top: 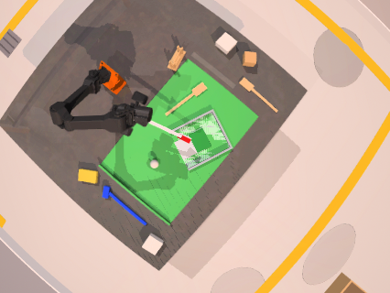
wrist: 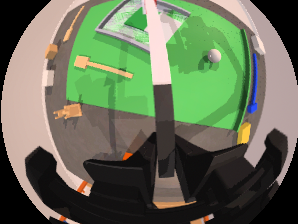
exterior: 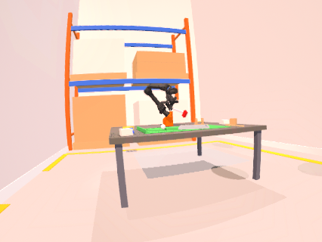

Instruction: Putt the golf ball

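The red putter lies 12 cm ahead of my gripper tip and 3 cm to the left of it. Also, from my gripper tip: blue putter 20 cm ahead, 42 cm to the right, 15 cm below; then white golf ball 19 cm ahead, 14 cm to the right, 14 cm below; then yellow block 4 cm behind, 42 cm to the right, 15 cm below.
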